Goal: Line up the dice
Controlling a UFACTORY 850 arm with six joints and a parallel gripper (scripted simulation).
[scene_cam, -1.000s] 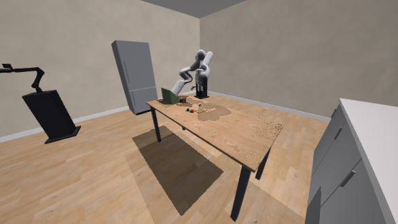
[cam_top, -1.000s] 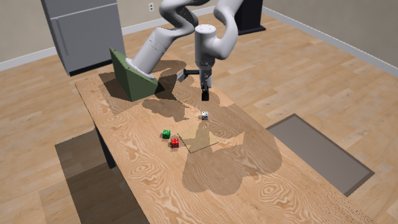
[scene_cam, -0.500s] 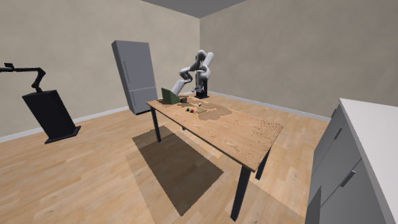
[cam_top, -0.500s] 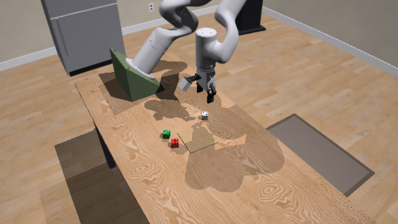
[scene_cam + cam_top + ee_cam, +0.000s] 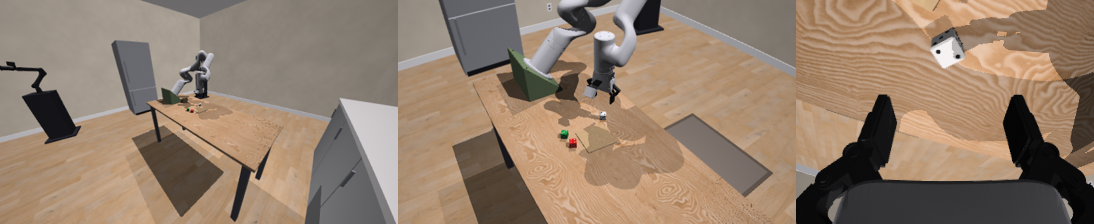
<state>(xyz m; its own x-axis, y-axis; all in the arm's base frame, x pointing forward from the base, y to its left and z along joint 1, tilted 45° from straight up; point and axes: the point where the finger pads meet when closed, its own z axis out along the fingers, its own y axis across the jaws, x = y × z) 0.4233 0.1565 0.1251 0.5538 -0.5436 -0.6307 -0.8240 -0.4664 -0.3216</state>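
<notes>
Right now the white die is 11 cm below my hand. Round my hand: green die 21 cm to the right, 11 cm below, 4 cm ahead; tan mat 12 cm below, 11 cm ahead, 9 cm to the right; red die 20 cm to the right, 11 cm below, 11 cm ahead.
</notes>
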